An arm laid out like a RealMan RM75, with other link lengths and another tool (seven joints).
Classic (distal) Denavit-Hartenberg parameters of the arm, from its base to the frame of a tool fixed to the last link. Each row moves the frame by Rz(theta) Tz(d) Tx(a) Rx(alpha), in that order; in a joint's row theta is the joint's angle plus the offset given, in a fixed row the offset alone. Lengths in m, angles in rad.
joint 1: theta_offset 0; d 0.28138; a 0; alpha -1.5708
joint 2: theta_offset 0; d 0; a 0; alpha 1.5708
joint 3: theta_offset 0; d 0.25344; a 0; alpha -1.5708
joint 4: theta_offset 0; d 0; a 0; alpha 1.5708
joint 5: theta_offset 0; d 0.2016; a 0; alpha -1.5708
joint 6: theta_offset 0; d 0; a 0; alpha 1.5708
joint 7: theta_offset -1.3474; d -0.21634; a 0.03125; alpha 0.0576
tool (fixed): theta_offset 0; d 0.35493; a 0; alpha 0
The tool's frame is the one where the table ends.
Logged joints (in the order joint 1, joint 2, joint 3, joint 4, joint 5, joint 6, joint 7), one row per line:
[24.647, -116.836, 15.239, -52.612, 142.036, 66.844, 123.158]
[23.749, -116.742, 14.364, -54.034, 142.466, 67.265, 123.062]
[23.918, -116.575, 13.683, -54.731, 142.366, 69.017, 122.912]
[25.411, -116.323, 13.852, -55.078, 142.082, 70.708, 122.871]
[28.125, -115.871, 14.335, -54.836, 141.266, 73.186, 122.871]
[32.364, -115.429, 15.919, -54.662, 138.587, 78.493, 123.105]
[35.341, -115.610, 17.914, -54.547, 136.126, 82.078, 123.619]
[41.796, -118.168, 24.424, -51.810, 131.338, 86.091, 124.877]
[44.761, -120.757, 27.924, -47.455, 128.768, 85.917, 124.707]
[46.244, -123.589, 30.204, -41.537, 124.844, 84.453, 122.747]
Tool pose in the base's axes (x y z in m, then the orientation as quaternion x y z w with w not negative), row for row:
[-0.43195, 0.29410, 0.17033, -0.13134, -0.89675, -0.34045, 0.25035]
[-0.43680, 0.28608, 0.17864, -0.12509, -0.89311, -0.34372, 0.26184]
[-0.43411, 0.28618, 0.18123, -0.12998, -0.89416, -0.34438, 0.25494]
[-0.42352, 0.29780, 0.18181, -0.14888, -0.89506, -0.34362, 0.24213]
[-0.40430, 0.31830, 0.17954, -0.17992, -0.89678, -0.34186, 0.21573]
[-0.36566, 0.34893, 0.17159, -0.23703, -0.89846, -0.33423, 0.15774]
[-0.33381, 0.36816, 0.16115, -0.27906, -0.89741, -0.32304, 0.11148]
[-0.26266, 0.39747, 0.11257, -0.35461, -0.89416, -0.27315, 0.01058]
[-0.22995, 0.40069, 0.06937, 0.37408, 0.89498, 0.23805, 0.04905]
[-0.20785, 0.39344, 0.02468, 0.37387, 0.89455, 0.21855, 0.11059]
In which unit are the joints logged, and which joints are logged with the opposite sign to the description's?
The joints are logged in degrees. Opposite sign: joint 1, joint 4, joint 7.
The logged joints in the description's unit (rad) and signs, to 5 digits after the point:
[-0.43017, -2.03917, 0.26597, 0.91825, 2.47900, 1.16665, -2.14951]
[-0.41450, -2.03753, 0.25070, 0.94307, 2.48650, 1.17400, -2.14784]
[-0.41745, -2.03462, 0.23881, 0.95524, 2.48476, 1.20457, -2.14522]
[-0.44351, -2.03022, 0.24176, 0.96129, 2.47980, 1.23409, -2.14450]
[-0.49087, -2.02233, 0.25019, 0.95707, 2.46556, 1.27734, -2.14450]
[-0.56486, -2.01462, 0.27784, 0.95403, 2.41880, 1.36996, -2.14859]
[-0.61682, -2.01778, 0.31266, 0.95202, 2.37585, 1.43253, -2.15756]
[-0.72948, -2.06242, 0.42628, 0.90426, 2.29228, 1.50257, -2.17951]
[-0.78123, -2.10761, 0.48737, 0.82825, 2.24743, 1.49953, -2.17655]
[-0.80711, -2.15703, 0.52716, 0.72496, 2.17894, 1.47398, -2.14234]

